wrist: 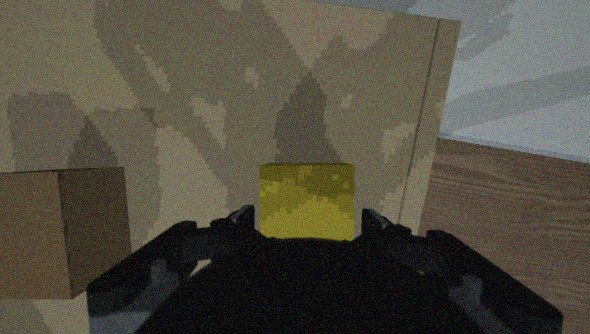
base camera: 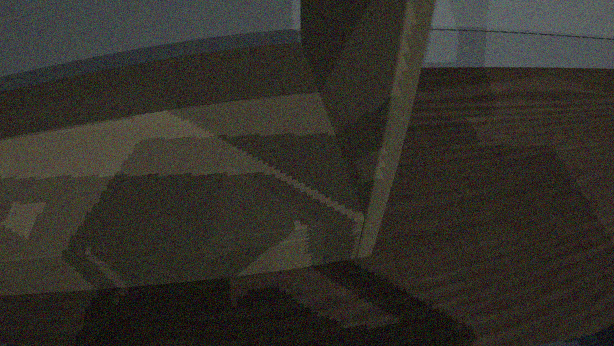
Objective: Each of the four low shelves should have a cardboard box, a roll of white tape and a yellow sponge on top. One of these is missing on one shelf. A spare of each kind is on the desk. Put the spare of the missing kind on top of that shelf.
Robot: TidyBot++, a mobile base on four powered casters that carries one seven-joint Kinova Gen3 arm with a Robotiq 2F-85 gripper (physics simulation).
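Places are measured from the arm's base along level axes (x back, y left, z down), in metres.
Where they show: gripper, fingertip midpoint: [wrist: 307, 218].
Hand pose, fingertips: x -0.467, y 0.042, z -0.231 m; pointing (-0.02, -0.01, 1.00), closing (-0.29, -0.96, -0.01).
Things, the pixels of their top centre, and the offset from my fingertips. Level surfaces: height alone.
- yellow sponge, middle of its top: [wrist: 306, 240] dy -0.001, dx +0.006, dz -0.027 m
- pale wooden shelf top, its level: dz +0.018 m
- brown cardboard box, middle of its top: [wrist: 24, 237] dy +0.185, dx +0.067, dz -0.032 m
- brown wooden floor, its level: dz +0.629 m
In the wrist view a yellow sponge [wrist: 307, 202] stands on the pale wooden shelf top [wrist: 200, 185], between the spread fingers of my gripper [wrist: 307, 218]. The gripper is open, with a gap between each fingertip and the sponge's sides. The sponge's near lower part is hidden by the gripper. A brown cardboard box [wrist: 32, 235] is on the same top at the left, partly cut off by the view's edge. A roll of white tape does not show in either view. In the base camera view the gripper and the sponge do not show.
The shelf top's right edge [wrist: 432, 120] runs beside the brown wooden floor [wrist: 510, 200] in the wrist view, with a pale wall behind. In the dark base camera view a low pale wooden shelf unit [base camera: 392, 135] stands close in front, its upright panel edge near the middle, with floor [base camera: 500, 200] to its right.
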